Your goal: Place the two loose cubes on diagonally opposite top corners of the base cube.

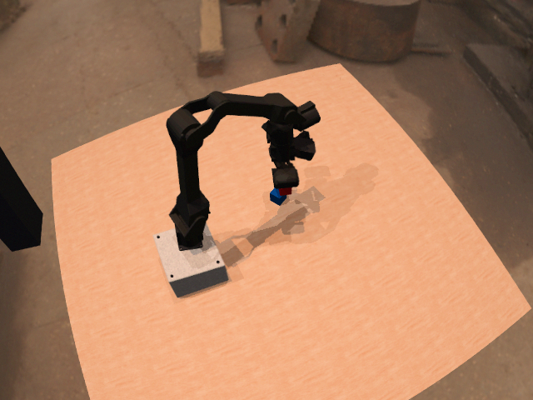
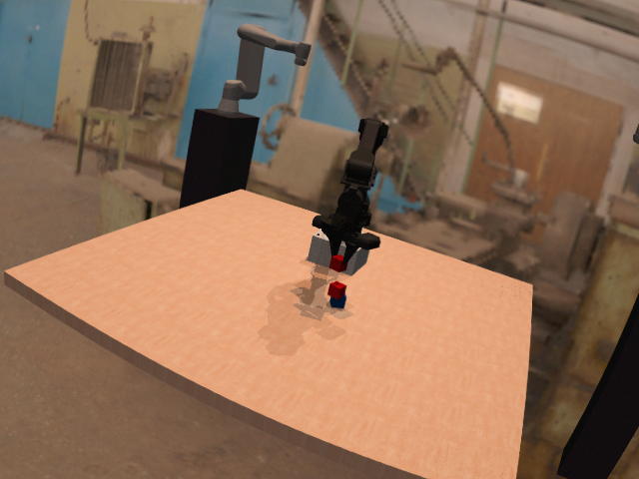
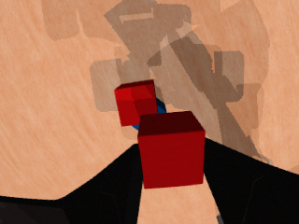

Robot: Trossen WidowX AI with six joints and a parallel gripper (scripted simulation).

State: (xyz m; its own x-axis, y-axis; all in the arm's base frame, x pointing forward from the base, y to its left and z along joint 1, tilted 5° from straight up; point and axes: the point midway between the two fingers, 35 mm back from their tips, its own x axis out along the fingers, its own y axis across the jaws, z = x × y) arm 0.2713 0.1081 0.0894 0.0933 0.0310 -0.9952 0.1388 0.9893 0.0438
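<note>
My gripper tip is 10 cm above the blue base cube, 2 cm to the right of it and 1 cm past it.
</note>
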